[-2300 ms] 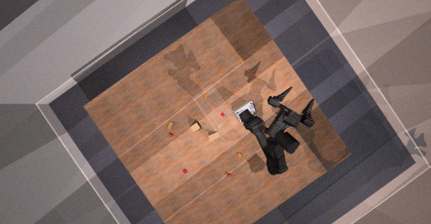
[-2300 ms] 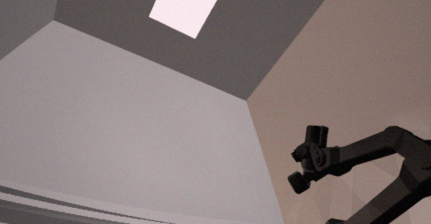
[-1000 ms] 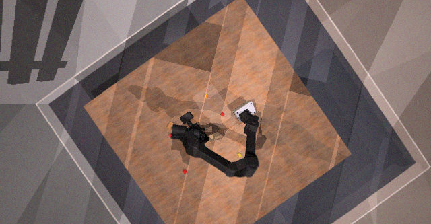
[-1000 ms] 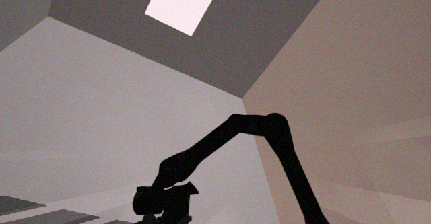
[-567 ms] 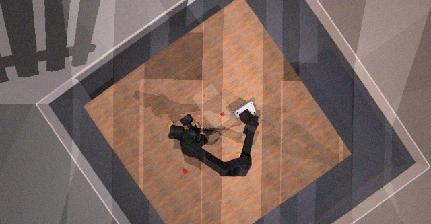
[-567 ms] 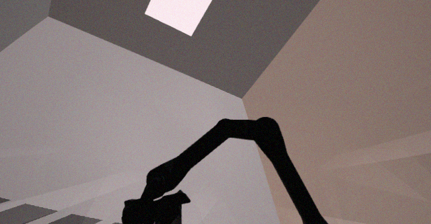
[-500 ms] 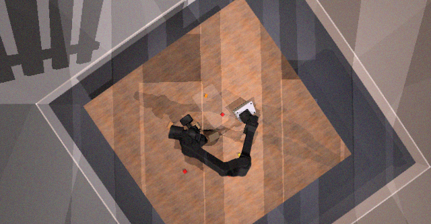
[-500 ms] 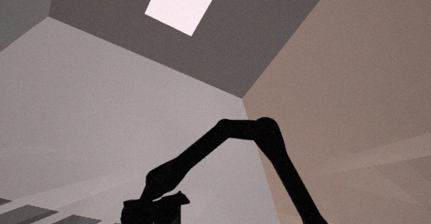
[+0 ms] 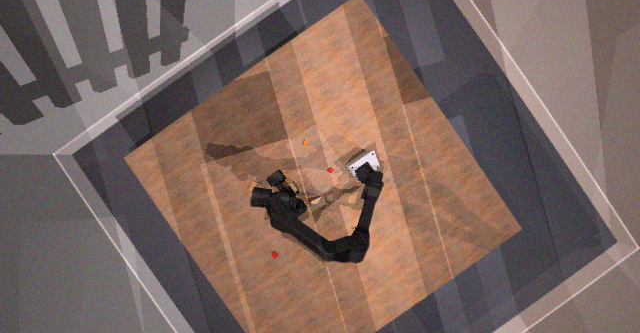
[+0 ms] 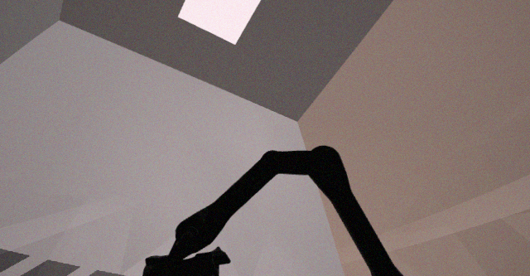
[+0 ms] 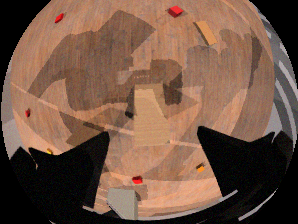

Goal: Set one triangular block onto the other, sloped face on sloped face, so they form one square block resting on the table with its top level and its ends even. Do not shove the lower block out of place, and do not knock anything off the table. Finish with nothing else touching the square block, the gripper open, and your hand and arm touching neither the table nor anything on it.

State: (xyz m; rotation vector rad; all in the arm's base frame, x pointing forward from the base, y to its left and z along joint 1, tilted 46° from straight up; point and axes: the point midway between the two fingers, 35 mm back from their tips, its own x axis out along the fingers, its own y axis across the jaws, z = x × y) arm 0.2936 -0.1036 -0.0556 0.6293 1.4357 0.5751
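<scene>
My gripper tip is 10 mm past the tan triangular block and 60 mm above it.
</scene>
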